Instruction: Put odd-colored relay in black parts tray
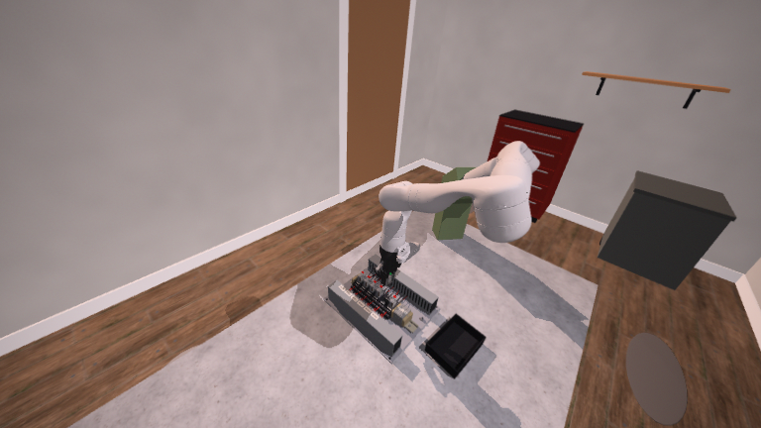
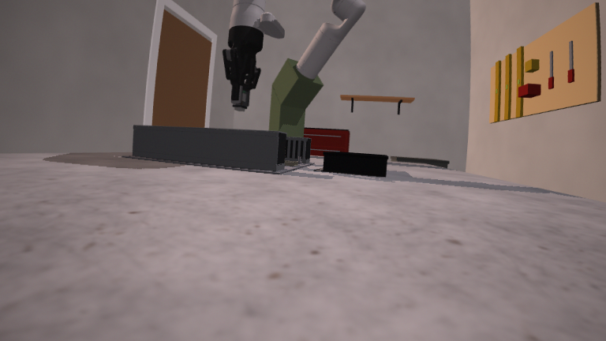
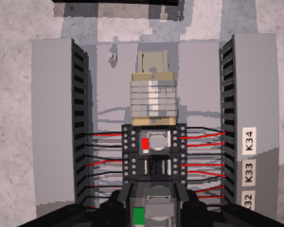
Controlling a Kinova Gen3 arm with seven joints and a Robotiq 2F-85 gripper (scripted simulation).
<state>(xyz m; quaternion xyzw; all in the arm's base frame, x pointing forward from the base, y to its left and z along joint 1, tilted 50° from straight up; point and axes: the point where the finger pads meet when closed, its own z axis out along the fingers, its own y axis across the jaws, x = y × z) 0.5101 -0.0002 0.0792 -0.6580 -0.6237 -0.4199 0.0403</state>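
The relay lies 10 mm below my hand. Also, from my hand: black parts tray 240 mm to the left, 120 mm below, 80 mm behind.
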